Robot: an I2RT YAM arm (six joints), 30 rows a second.
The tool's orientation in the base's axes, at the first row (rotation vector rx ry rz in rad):
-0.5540, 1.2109, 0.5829
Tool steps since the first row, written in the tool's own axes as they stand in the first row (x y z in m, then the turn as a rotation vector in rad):
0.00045, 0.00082, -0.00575, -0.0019, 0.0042, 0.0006
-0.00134, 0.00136, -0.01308, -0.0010, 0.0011, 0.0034
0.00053, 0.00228, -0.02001, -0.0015, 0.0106, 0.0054
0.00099, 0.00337, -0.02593, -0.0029, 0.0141, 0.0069
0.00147, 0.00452, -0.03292, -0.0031, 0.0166, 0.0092
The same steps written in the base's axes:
-0.00443, -0.00322, -0.00199, -0.0029, 0.0032, 0.0016
-0.01031, -0.00797, -0.00221, 0.0014, 0.0030, 0.0018
-0.01527, -0.01175, -0.00588, -0.0038, 0.0112, 0.0020
-0.02000, -0.01489, -0.00795, -0.0055, 0.0146, 0.0034
-0.02550, -0.01870, -0.01032, -0.0057, 0.0179, 0.0040

